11 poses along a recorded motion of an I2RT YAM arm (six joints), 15 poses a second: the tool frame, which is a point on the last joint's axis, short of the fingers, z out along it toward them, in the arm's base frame.
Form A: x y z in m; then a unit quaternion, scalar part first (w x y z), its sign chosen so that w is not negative.
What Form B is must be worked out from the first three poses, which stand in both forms.
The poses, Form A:
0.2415, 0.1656, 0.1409, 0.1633, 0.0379, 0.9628, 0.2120
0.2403, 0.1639, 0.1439, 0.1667, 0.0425, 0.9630, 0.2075
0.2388, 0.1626, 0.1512, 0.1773, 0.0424, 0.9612, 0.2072
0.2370, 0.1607, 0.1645, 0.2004, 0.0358, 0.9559, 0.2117
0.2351, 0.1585, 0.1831, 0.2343, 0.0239, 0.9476, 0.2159
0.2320, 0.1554, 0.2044, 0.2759, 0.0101, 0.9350, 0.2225
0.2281, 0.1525, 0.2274, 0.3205, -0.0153, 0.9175, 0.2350
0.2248, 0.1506, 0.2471, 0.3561, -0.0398, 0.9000, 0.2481
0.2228, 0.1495, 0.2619, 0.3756, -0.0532, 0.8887, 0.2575
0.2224, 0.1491, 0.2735, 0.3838, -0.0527, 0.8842, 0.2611
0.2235, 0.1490, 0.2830, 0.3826, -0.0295, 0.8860, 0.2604
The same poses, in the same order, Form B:
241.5, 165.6, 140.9, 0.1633, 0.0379, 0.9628, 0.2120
240.3, 163.9, 143.9, 0.1667, 0.0425, 0.9630, 0.2075
238.8, 162.6, 151.2, 0.1773, 0.0424, 0.9612, 0.2072
237.0, 160.7, 164.5, 0.2004, 0.0358, 0.9559, 0.2117
235.1, 158.5, 183.1, 0.2343, 0.0239, 0.9476, 0.2159
232.0, 155.4, 204.4, 0.2759, 0.0101, 0.9350, 0.2225
228.1, 152.5, 227.4, 0.3205, -0.0153, 0.9175, 0.2350
224.8, 150.6, 247.1, 0.3561, -0.0398, 0.9000, 0.2481
222.8, 149.5, 261.9, 0.3756, -0.0532, 0.8887, 0.2575
222.4, 149.1, 273.5, 0.3838, -0.0527, 0.8842, 0.2611
223.5, 149.0, 283.0, 0.3826, -0.0295, 0.8860, 0.2604

